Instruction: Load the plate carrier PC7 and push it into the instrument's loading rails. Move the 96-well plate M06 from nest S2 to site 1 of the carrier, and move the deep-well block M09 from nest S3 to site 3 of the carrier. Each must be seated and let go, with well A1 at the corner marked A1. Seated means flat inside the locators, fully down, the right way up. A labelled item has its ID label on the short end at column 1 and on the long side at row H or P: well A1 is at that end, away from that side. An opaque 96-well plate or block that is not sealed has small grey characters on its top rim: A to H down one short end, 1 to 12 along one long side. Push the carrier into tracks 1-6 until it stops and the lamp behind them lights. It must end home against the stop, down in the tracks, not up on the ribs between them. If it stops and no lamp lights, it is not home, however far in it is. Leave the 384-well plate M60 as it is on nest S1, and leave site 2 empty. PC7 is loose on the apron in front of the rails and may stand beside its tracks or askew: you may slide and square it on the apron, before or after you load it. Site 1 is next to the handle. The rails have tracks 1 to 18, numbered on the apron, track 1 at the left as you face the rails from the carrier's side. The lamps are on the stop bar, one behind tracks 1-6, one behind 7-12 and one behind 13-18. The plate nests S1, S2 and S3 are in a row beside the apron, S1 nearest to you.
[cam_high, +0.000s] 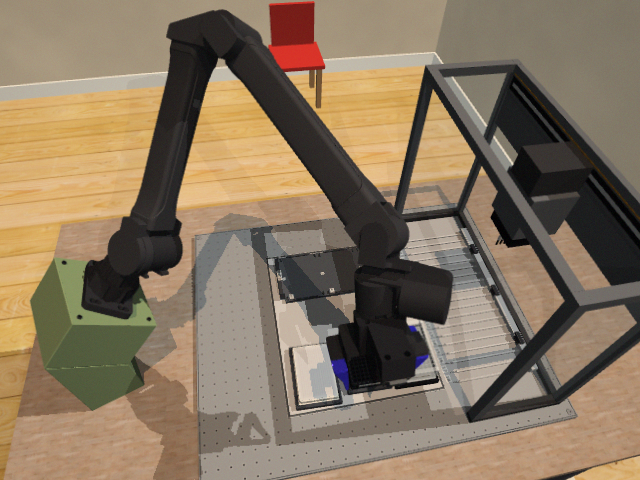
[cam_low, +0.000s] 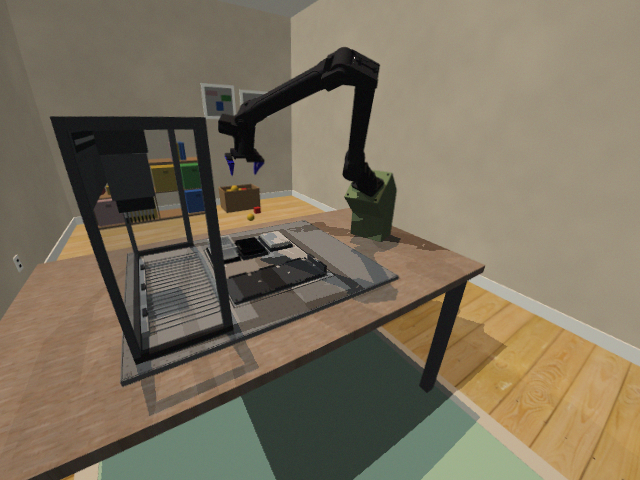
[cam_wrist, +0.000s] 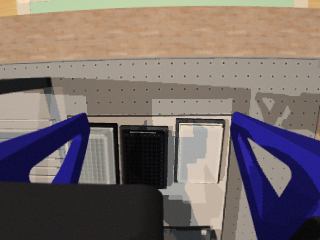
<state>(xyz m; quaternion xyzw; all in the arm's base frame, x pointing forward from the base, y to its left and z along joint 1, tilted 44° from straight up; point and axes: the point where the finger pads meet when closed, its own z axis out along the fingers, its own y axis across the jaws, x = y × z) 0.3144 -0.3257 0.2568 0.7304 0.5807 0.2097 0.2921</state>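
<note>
Now: hand 140 mm short of the clear 96-well plate M06, 140 mm to the right of it and 260 mm above it. Round my hand: white 384-well plate M60: 70 mm behind, 130 mm to the left, 260 mm below; nest S2: 40 mm ahead, 150 mm to the left, 280 mm below; nest S3: 140 mm ahead, 140 mm to the left, 280 mm below.
</note>
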